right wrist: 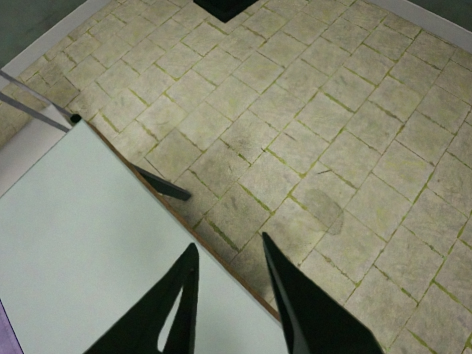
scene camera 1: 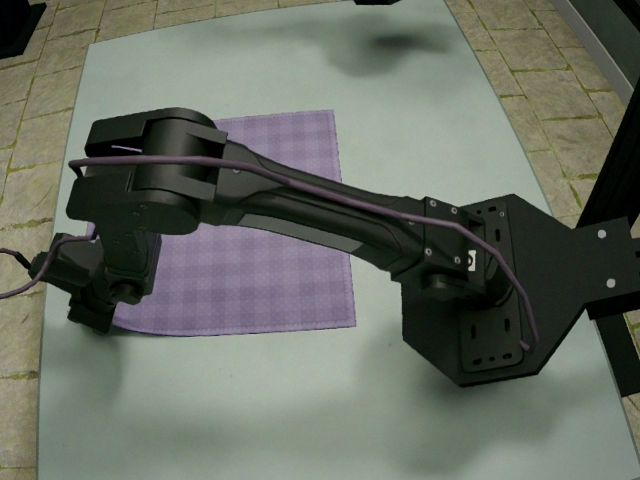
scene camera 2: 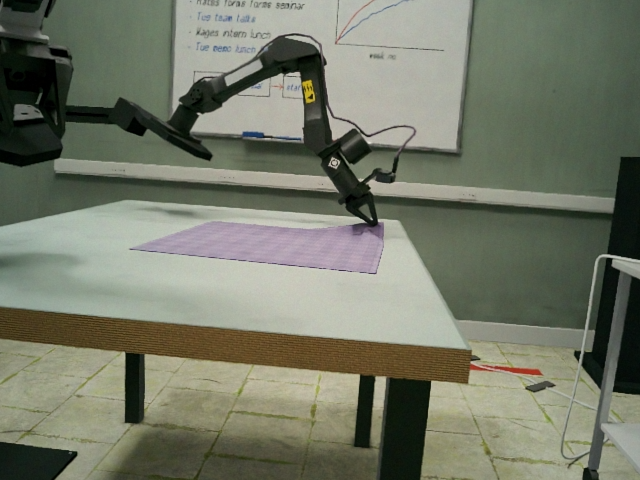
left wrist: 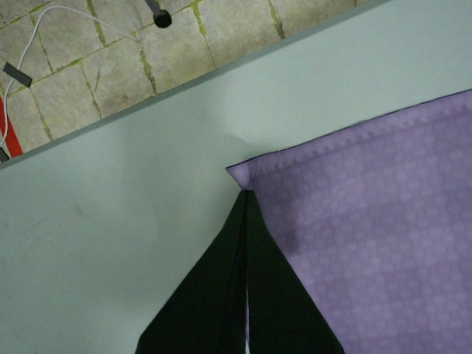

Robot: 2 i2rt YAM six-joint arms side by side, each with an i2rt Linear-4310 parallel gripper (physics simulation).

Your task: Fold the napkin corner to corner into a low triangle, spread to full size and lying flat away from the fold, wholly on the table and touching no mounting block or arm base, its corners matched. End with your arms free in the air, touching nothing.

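The purple checked napkin [scene camera 1: 248, 289] [scene camera 2: 258, 245] [left wrist: 380, 225] lies spread and mostly flat on the table [scene camera 1: 232, 413] [scene camera 2: 206, 289] as an unfolded four-sided sheet. Part of it is hidden under my left arm in scene camera 1. My left gripper [scene camera 2: 373, 223] [left wrist: 247, 196] is shut on the napkin close to one corner, low at the table. A small tip pokes out past the fingers, and the cloth is rumpled and slightly raised there. My right gripper [right wrist: 229, 243] is open and empty, away from the cloth; a sliver of napkin shows at the lower left of the right wrist view.
My left arm's octagonal base plate [scene camera 1: 547, 289] stands at the right in scene camera 1, apart from the napkin's nearest edge. The left arm stretches over the napkin. In scene camera 2, a whiteboard [scene camera 2: 403, 98] hangs behind, and a white cart [scene camera 2: 612, 299] stands at the right.
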